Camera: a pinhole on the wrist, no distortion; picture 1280 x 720 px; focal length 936.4 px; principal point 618.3 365.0 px. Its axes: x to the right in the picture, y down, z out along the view. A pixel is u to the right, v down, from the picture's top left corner.
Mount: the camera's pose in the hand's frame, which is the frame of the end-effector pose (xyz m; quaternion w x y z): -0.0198 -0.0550 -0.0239 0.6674 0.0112 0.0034 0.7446
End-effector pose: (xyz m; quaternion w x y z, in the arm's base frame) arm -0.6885 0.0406 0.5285 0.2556 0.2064 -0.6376 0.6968
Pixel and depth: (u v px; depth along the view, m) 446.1 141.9 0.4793
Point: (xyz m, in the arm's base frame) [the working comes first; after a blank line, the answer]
In the camera's frame: -0.0881 -0.1142 0.4793

-0.7112 -0.3905 0.7497
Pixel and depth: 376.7 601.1 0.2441
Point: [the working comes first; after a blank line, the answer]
In the camera's frame: -0.0630 0.0615 0.2441

-0.5644 -0.1780 0.6079
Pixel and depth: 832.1 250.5 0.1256
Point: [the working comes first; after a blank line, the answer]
In the camera's frame: 0.0287 -0.0154 0.1256

-0.6723 -0.0595 0.5562
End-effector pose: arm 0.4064 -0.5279 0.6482 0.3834 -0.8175 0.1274 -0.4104
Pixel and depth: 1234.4 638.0 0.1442
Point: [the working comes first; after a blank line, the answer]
In the camera's frame: 0.0949 0.0420 0.1442

0.4605 -0.4505 0.5392
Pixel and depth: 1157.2 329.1 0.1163
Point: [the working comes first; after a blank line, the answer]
In the camera's frame: 0.0669 -0.0045 0.1163

0.4664 -0.4760 0.5943
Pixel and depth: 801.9 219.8 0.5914
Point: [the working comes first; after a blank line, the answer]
In the camera's frame: 0.1160 -0.0917 0.5914

0.8940 -0.3125 0.4327
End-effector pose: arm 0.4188 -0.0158 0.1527 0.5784 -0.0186 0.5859 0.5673
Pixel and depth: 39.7 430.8 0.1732
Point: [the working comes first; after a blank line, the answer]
In the camera's frame: -0.1070 0.0122 0.1732

0.6331 0.0169 0.1049
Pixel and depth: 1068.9 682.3 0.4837
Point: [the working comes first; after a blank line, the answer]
In the camera's frame: 0.2328 0.1639 0.4837

0.6858 0.2330 0.5354
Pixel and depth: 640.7 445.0 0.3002
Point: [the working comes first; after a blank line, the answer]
In the camera's frame: 0.0072 0.0256 0.3002

0.6500 0.1299 0.2325
